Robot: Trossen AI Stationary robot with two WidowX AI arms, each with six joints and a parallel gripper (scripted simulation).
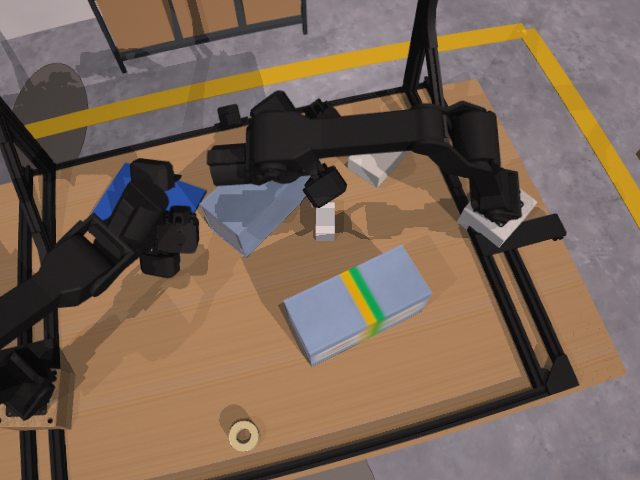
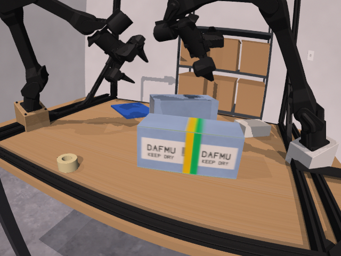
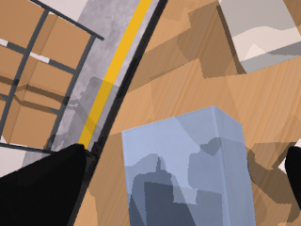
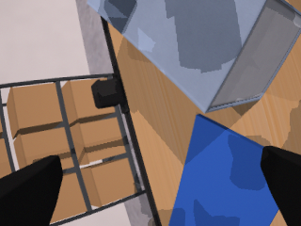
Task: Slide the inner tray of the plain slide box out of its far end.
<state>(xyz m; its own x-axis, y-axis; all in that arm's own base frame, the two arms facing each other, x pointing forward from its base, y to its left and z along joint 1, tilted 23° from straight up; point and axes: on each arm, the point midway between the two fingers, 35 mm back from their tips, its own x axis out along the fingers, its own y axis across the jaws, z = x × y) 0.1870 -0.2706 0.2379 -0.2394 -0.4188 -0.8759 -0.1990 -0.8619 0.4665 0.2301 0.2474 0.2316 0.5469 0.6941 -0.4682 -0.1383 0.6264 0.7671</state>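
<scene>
Right now my left hand is 50 mm past the plain slide box, 70 mm to the left of it and 180 mm above it. The rest, counted from my left hand: flat blue pad 160 mm behind, 310 mm to the right, 230 mm below.
Now: right hand 17 cm to the right of the plain slide box, 16 cm above it and 6 cm past it. The rest, counted from my right hand: flat blue pad 20 cm below, 17 cm behind, 7 cm to the right.
</scene>
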